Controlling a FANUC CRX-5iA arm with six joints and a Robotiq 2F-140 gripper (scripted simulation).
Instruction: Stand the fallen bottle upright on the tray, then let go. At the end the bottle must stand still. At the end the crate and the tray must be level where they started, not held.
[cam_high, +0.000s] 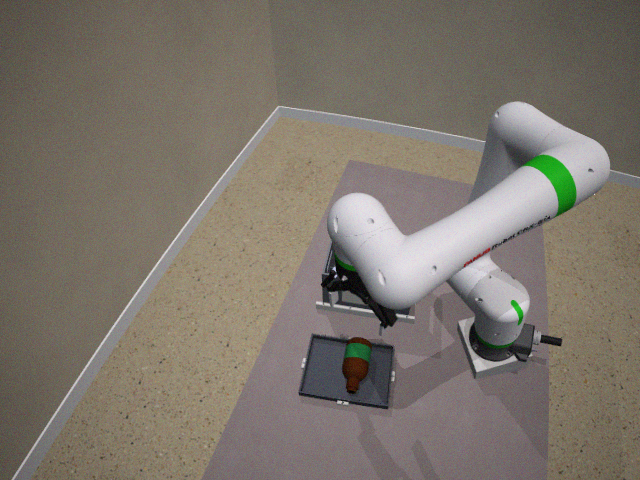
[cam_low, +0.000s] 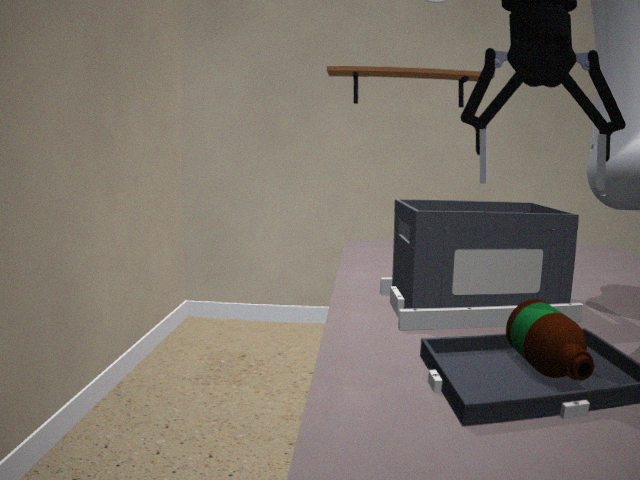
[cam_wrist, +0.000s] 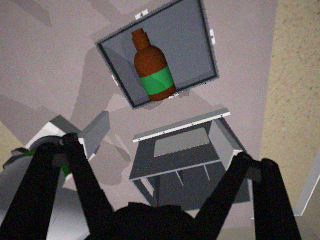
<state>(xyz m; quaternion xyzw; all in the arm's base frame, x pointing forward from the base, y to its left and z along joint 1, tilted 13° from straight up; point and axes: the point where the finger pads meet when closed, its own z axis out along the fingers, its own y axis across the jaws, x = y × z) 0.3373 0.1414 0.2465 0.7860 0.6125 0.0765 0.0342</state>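
Right now my hand is 20 mm past the bottle, 50 mm to the right of it and 190 mm above it. Round my hand: tray (50 mm to the left, 220 mm below); then crate (40 mm ahead, 240 mm to the right, 150 mm below).
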